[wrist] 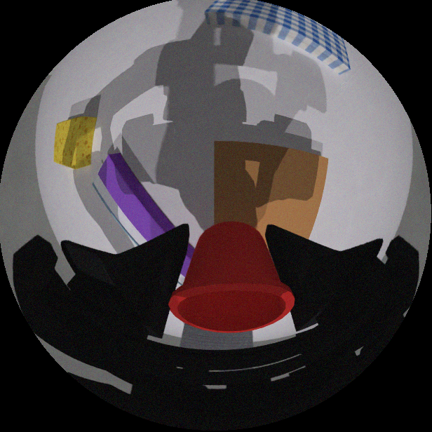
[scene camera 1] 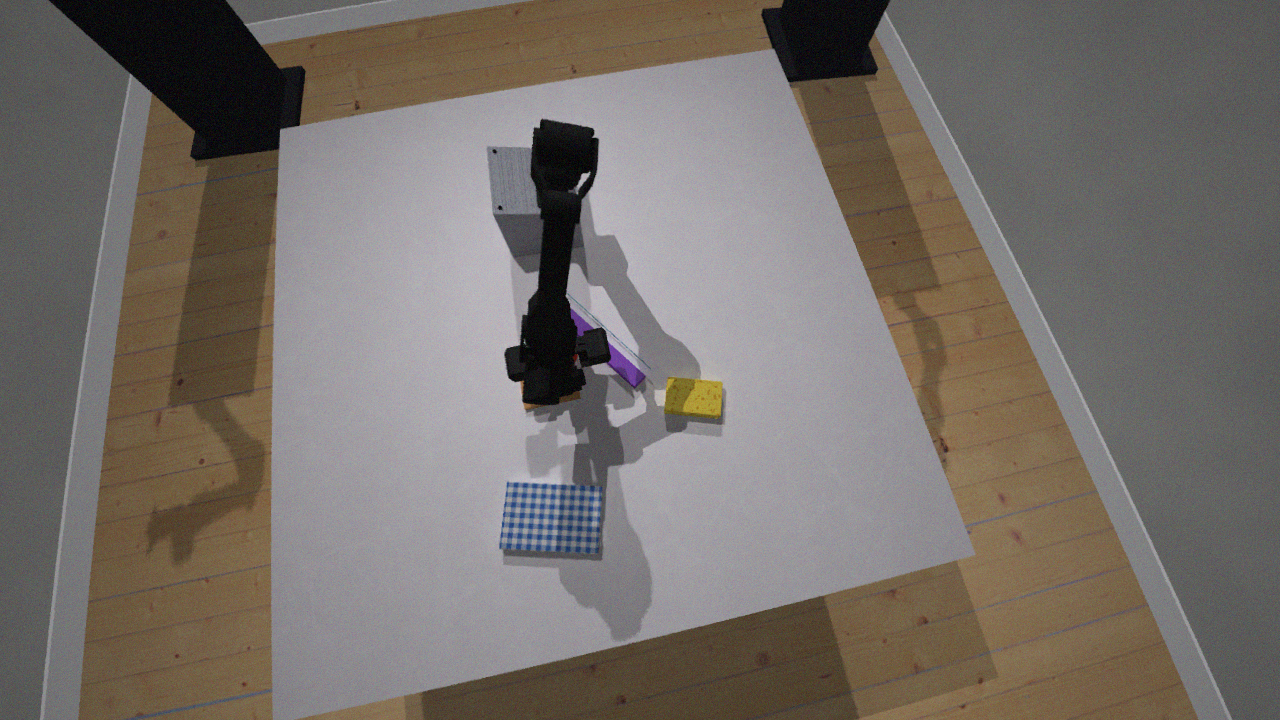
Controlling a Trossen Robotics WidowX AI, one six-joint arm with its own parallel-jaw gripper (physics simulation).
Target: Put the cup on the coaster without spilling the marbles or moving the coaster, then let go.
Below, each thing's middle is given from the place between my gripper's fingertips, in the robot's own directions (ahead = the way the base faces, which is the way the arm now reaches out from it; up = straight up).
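Labels:
I find the purple bar point(wrist: 129, 203) 30 mm below my hand, 60 mm behind it and 70 mm to the left of it. The orange-brown square coaster point(wrist: 258, 184) is 40 mm below my hand, and it also lies 10 mm ahead of my hand and 40 mm to the right of it. As for the red cup point(wrist: 231, 285), that is 20 mm above my hand, 10 mm to the right of it and 20 mm behind it.

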